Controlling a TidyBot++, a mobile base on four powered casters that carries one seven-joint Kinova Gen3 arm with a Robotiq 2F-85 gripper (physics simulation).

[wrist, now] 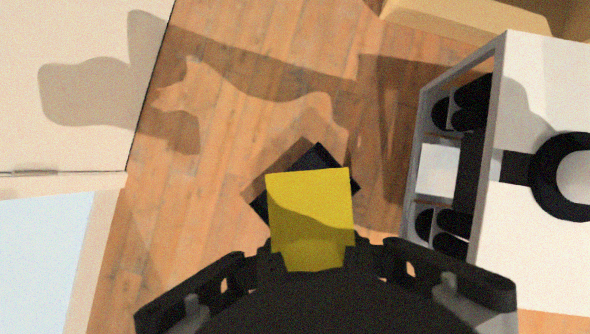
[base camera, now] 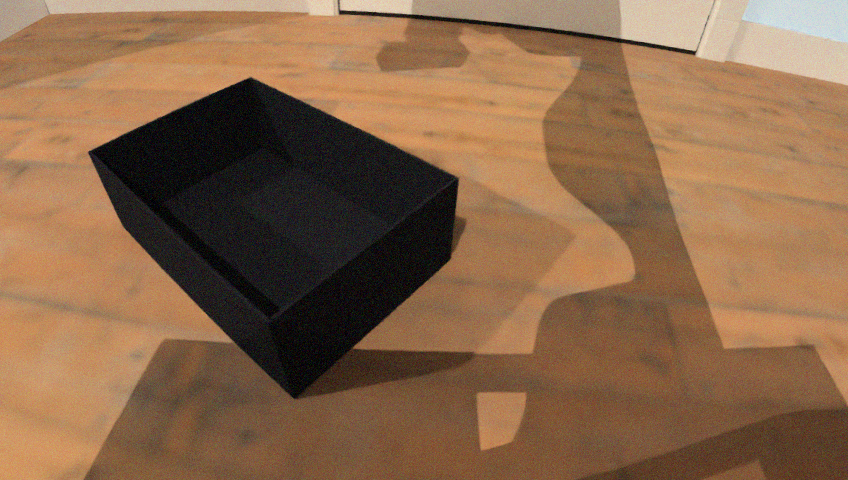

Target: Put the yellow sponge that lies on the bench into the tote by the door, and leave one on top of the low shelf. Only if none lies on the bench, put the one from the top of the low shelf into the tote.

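Frame: origin at the arm's base, x ahead, y up, z right, level; millimetres.
Seen in the pictures: arm's base at its link origin: [wrist: 580, 177].
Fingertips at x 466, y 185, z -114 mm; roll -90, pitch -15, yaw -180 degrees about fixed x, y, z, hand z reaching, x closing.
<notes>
Offsets run from my fingertips to a thing's top centre.
The black tote @(dx -1, dy -481, dz -31 mm) [base camera: 363, 291] [wrist: 320, 156] stands on the wooden floor, open side up; in the base camera view its visible inside is bare. The yellow sponge @(dx +1, dy +57, dz +6 mm) [wrist: 310, 205] is held in my gripper [wrist: 311, 238], which is shut on it. In the wrist view the sponge is high above the floor and covers a large part of the tote, whose far corner and side corners show around it. The gripper does not show in the base camera view. The bench and the low shelf cannot be made out for certain.
A pale door [base camera: 511, 20] [wrist: 85, 90] stands beyond the tote. My mobile base [wrist: 530, 250], white on top with a grey frame, is at the right in the wrist view. A light wooden piece of furniture [wrist: 465, 20] is at the top right. Arm shadows cross the floor.
</notes>
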